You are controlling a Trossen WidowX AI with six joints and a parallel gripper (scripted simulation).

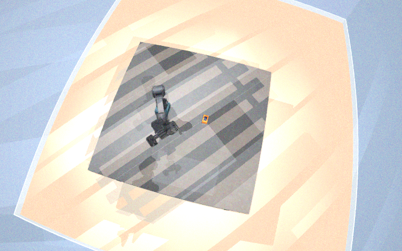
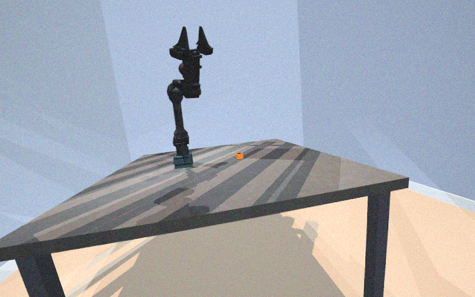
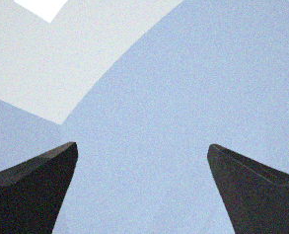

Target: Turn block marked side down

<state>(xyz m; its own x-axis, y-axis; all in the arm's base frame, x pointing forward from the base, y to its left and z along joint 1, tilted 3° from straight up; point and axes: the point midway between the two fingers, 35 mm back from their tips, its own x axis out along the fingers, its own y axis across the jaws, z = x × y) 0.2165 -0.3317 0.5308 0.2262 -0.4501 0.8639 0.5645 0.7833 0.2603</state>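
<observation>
Now: gripper tip 11 cm short of the orange block, 44 cm to the right of it and 59 cm above it.
</observation>
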